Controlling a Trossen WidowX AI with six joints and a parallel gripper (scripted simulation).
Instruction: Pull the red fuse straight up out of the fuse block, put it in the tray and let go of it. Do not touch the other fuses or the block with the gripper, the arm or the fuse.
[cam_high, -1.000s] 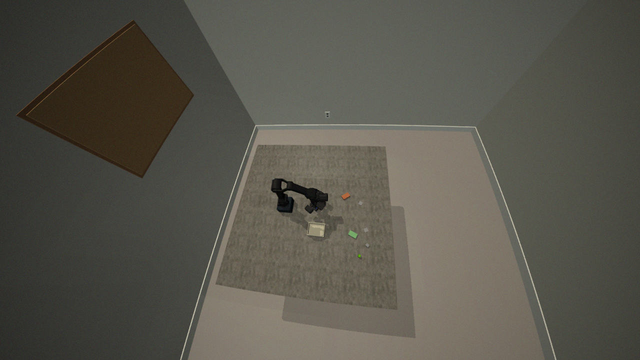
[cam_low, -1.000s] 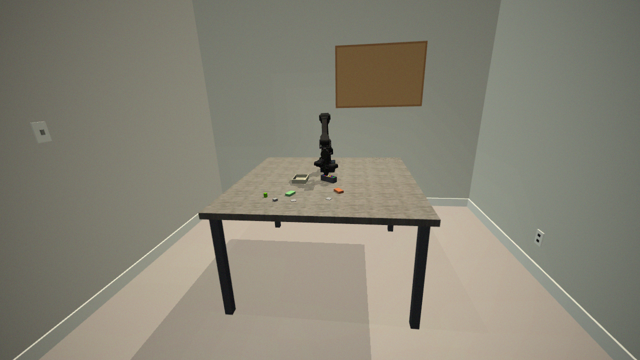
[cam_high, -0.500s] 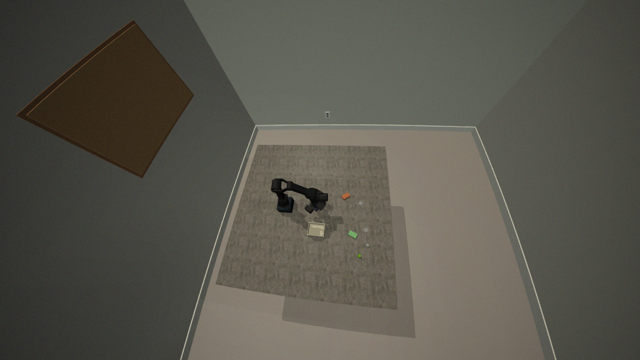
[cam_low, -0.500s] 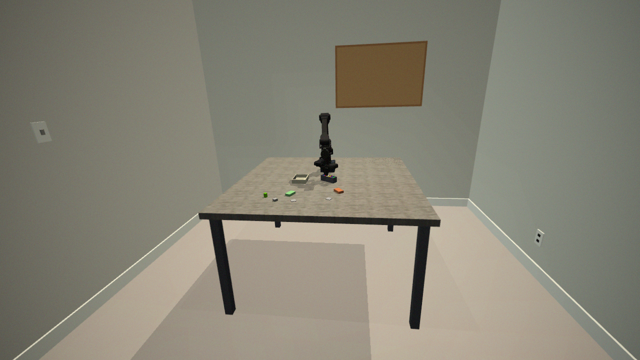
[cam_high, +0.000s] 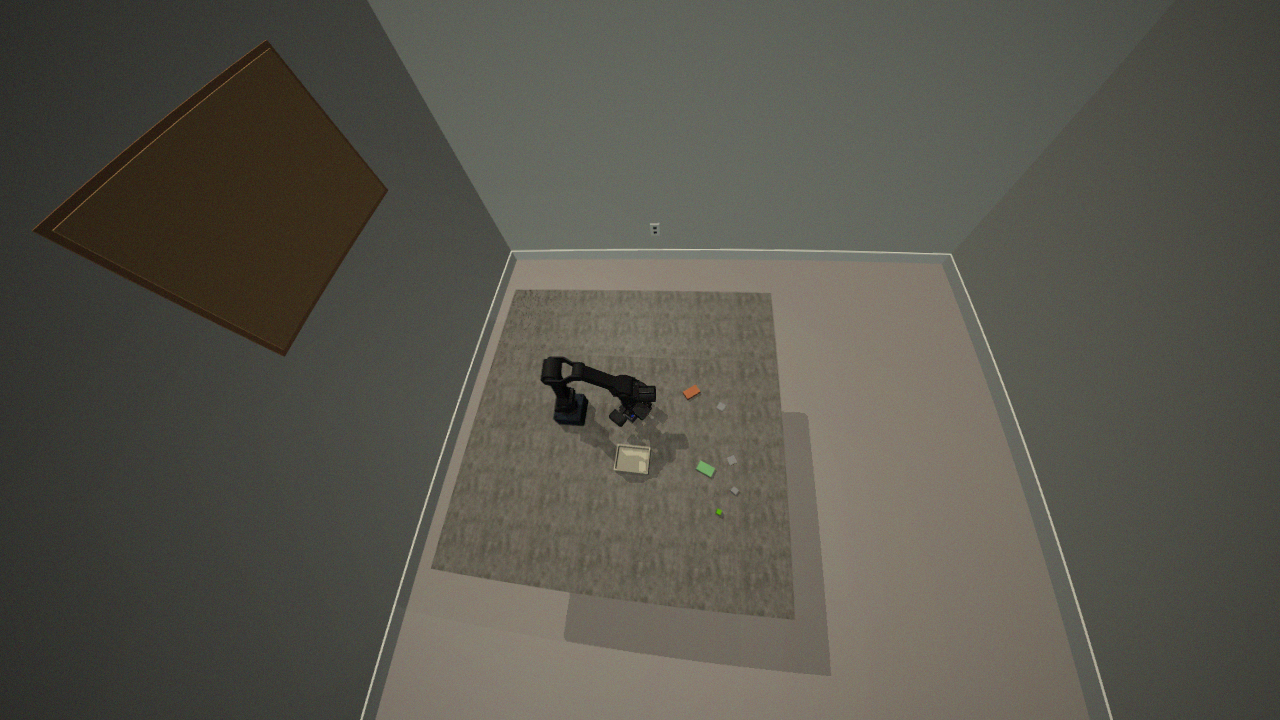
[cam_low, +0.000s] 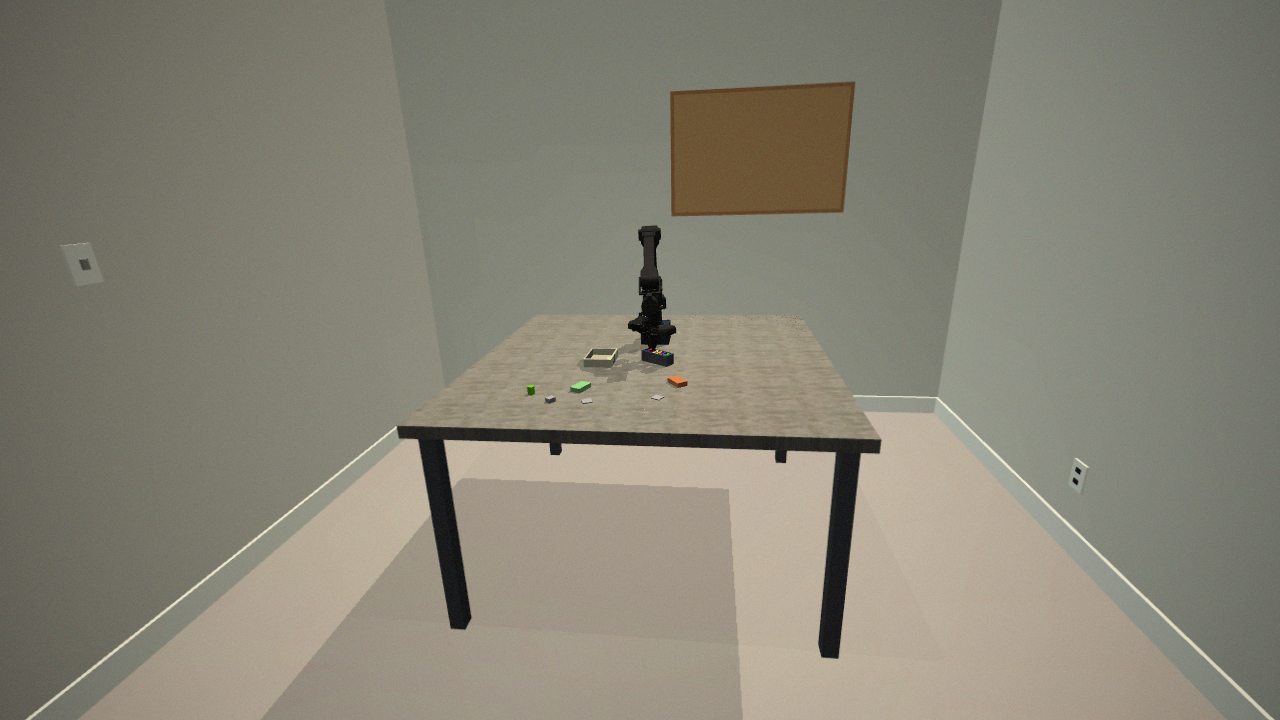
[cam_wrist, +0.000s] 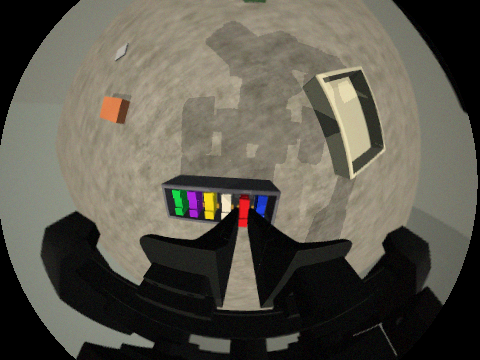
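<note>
Right now the tray is 190 mm to the right of my gripper tip, 40 mm below it and 20 mm behind it. From my gripper tip the other things lie so: orange block 250 mm ahead, 60 mm to the left, 30 mm below; green block 250 mm to the right, 250 mm ahead, 30 mm below; red fuse 10 mm below.
</note>
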